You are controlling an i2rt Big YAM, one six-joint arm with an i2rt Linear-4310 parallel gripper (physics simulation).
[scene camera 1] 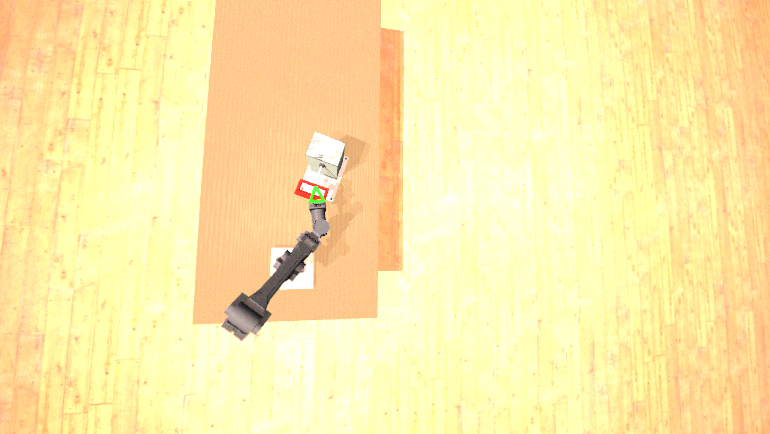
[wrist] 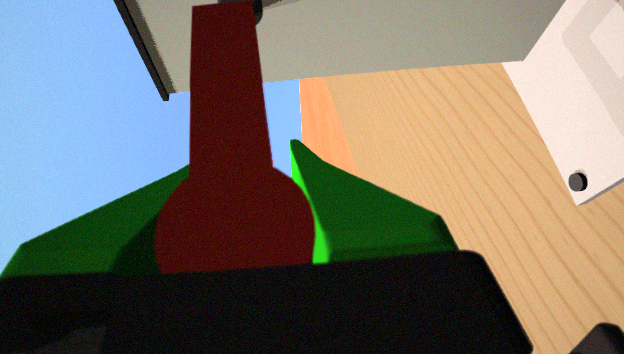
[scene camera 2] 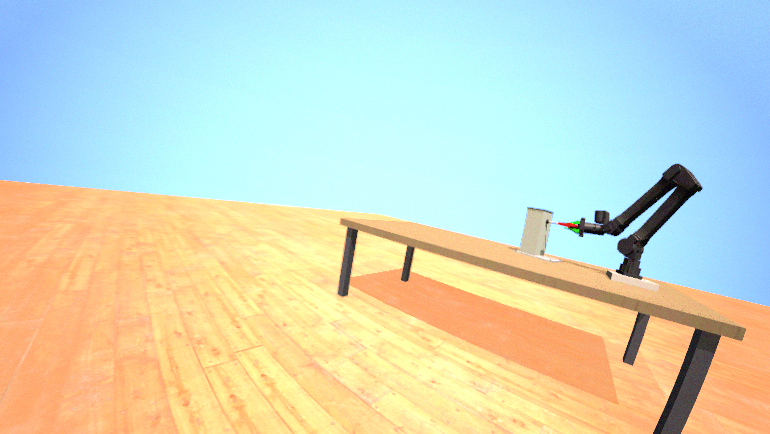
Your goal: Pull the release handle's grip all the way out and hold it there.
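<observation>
The release handle's red grip [scene camera 1: 298, 187] [scene camera 2: 566, 224] [wrist: 235, 225] is a rectangular loop standing out in front of a grey box-shaped housing [scene camera 1: 326, 149] [scene camera 2: 534, 231] [wrist: 400, 35]. A thin light rod [scene camera 2: 552, 222] joins the grip to the housing's front face, and a stretch of it shows between them. My gripper [scene camera 1: 316, 190] [scene camera 2: 572, 226] [wrist: 260, 157], with green fingers, is shut on one side of the red grip and lies level with it, above the table. In the wrist view the grip hides the left fingertip. The handle's full travel cannot be read from these views.
The housing stands on a white base plate [scene camera 1: 314, 175] [scene camera 2: 554, 259] [wrist: 550, 100] with dark bolts. The wooden table [scene camera 1: 258, 107] [scene camera 2: 458, 243] [wrist: 425, 150] also carries my arm's white mounting plate [scene camera 1: 307, 281] [scene camera 2: 616, 278]. My arm's raised elbow [scene camera 1: 246, 315] [scene camera 2: 682, 177] reaches past the table's near end.
</observation>
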